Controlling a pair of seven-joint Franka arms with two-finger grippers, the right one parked.
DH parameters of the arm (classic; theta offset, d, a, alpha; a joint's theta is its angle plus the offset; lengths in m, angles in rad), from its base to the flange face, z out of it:
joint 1: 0 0.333 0 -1.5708
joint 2: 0 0 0 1.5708
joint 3: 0 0.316 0.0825 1.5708
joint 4: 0 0 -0.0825 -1.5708
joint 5: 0 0.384 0 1.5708
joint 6: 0 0 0.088 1.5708
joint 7: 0 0.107 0 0
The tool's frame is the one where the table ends.
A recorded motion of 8 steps. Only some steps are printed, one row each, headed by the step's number.
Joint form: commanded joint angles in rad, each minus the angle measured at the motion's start. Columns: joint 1, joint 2, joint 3, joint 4, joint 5, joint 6, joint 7.
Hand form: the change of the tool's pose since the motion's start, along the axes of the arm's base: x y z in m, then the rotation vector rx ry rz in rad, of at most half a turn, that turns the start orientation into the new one. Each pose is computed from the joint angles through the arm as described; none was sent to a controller.
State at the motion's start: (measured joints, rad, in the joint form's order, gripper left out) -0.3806 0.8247 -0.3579 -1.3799 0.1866 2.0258 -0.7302
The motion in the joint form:
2: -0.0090 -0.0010 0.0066 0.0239 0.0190 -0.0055 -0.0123
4: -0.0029 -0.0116 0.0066 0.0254 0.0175 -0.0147 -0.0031
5: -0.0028 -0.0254 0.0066 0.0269 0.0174 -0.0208 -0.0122
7: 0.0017 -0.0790 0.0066 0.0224 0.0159 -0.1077 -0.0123
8: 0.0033 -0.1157 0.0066 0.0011 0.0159 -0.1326 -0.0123
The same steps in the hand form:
2: 0.0052 -0.0025 0.0094 0.0072 -0.0290 0.0030
4: 0.0082 0.0012 0.0168 0.0063 -0.0322 0.0004
5: 0.0092 0.0012 0.0266 0.0057 -0.0417 0.0096
7: 0.0052 0.0092 0.0556 0.0459 -0.0231 0.0072
8: -0.0002 0.0127 0.0698 0.0615 -0.0225 0.0025

